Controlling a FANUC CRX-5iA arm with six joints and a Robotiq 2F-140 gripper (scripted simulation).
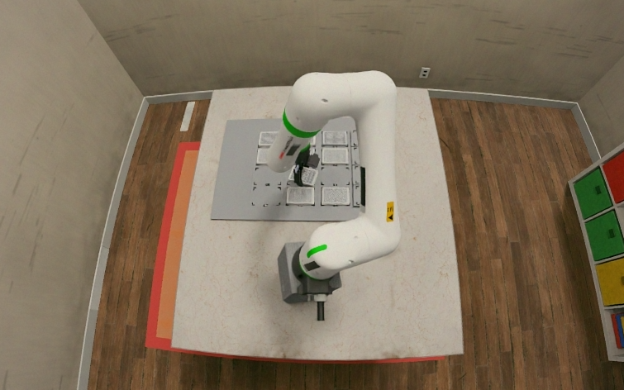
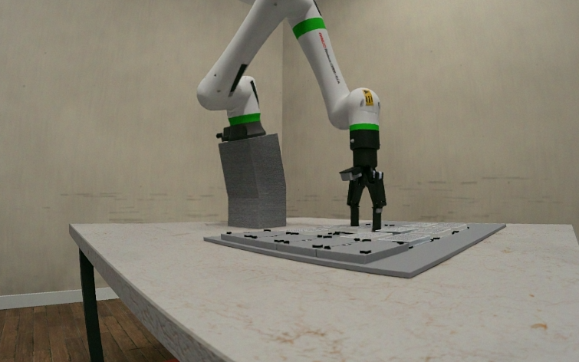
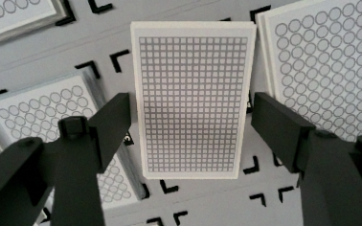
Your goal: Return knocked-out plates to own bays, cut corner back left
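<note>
My hand is 20 mm above the sealed 384-well plate.
</note>
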